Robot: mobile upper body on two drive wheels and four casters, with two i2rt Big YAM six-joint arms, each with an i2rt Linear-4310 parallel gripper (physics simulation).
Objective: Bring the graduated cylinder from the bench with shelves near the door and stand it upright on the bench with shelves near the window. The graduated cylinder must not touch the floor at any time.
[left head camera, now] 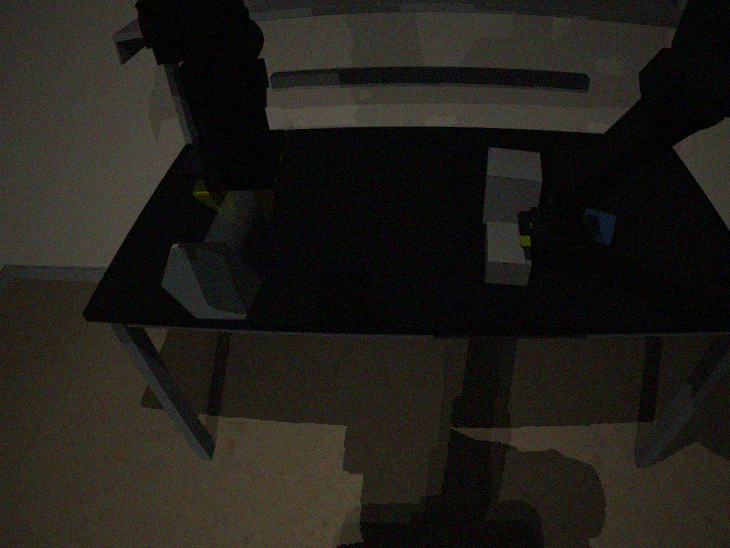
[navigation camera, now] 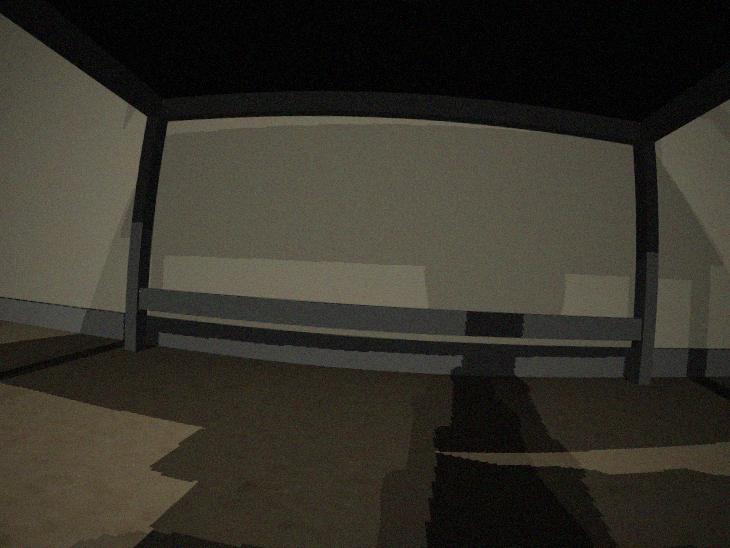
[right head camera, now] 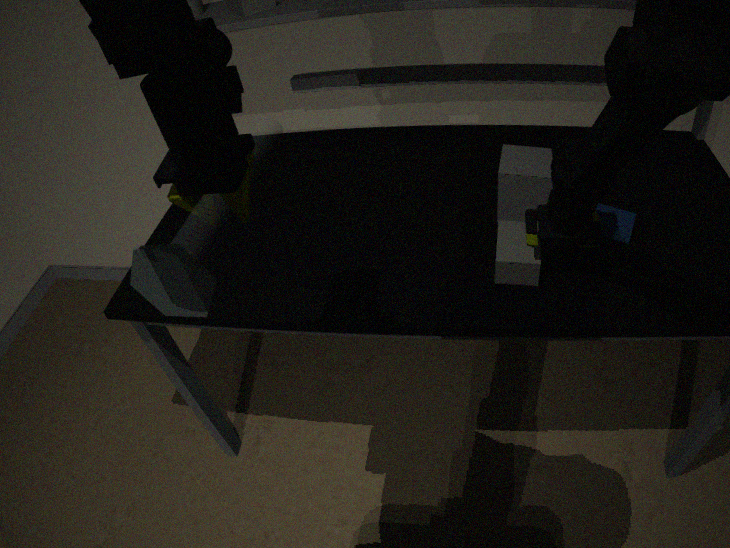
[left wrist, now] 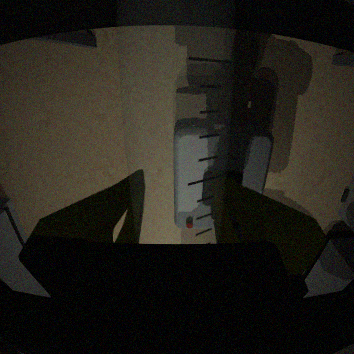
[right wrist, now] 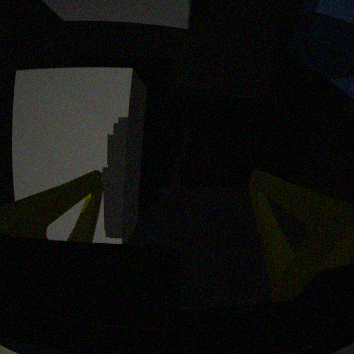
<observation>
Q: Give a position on a graduated cylinder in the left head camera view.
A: At 210, 279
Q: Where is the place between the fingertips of my right gripper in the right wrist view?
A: At 175, 177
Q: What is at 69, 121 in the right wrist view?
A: A grey box.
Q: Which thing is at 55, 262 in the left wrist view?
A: My left gripper.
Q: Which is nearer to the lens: the blue block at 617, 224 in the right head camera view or the grey box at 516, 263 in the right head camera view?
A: The grey box.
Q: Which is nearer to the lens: the blue block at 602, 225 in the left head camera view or the grey box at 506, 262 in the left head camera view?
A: The grey box.
</observation>
